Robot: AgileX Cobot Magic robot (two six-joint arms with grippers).
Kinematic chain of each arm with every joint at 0, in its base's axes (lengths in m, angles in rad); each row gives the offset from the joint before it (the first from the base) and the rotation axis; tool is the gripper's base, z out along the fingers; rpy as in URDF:
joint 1: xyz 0 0 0.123 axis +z
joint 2: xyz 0 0 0 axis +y
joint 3: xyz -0.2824 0 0.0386 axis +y
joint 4: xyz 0.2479 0 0.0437 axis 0.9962 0 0.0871
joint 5: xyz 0 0 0 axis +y
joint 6: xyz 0.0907 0 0.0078 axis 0.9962 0 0.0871
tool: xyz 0 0 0 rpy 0 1.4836 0
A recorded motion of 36 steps. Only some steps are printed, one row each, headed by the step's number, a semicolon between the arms.
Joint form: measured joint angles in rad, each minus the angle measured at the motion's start. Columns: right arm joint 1, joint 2, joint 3, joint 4, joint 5, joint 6; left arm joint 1, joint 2, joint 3, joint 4, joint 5, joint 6.
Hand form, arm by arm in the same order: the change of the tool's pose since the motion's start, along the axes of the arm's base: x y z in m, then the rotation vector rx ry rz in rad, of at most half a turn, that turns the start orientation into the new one. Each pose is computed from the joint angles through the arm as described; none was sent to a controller.
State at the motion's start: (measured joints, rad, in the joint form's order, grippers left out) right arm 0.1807 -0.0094 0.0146 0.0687 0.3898 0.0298; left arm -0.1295 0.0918 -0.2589 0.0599 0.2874 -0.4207
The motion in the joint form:
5: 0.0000 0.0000 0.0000 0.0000 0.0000 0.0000; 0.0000 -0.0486 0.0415 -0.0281 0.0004 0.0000
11: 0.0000 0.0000 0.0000 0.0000 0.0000 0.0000; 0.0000 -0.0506 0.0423 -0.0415 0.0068 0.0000
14: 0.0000 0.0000 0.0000 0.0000 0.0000 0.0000; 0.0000 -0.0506 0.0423 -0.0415 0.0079 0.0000
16: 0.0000 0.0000 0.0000 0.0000 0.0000 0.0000; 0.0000 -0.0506 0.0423 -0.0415 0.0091 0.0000
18: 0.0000 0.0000 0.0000 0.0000 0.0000 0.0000; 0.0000 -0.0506 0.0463 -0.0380 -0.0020 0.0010
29: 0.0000 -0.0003 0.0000 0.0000 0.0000 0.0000; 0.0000 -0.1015 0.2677 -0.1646 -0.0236 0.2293
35: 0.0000 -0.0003 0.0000 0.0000 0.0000 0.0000; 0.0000 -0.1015 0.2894 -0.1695 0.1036 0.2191
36: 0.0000 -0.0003 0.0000 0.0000 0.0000 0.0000; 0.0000 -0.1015 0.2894 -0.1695 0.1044 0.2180
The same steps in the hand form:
5: 0.0000 0.0000 0.0000 0.0000 0.0000 0.0000; -0.0034 -0.0003 -0.0113 -0.0278 -0.0031 -0.0071
11: 0.0000 0.0000 0.0000 0.0000 0.0000 0.0000; -0.0037 -0.0006 -0.0121 -0.0400 0.0037 -0.0103
14: 0.0000 0.0000 0.0000 0.0000 0.0000 0.0000; -0.0037 -0.0006 -0.0122 -0.0399 0.0048 -0.0103
16: 0.0000 0.0000 0.0000 0.0000 0.0000 0.0000; -0.0037 -0.0006 -0.0123 -0.0398 0.0060 -0.0103
18: 0.0000 0.0000 0.0000 0.0000 0.0000 0.0000; -0.0033 -0.0006 -0.0126 -0.0362 -0.0016 -0.0097
29: 0.0000 0.0000 0.0000 0.0001 -0.0003 0.0000; 0.0037 -0.0046 -0.0817 0.0836 0.1316 -0.0513
35: 0.0000 0.0000 0.0000 0.0001 -0.0003 0.0000; 0.0010 -0.0055 -0.1001 0.0860 0.2802 -0.0686
36: 0.0000 0.0000 0.0000 0.0001 -0.0003 0.0000; 0.0010 -0.0055 -0.1002 0.0851 0.2811 -0.0685

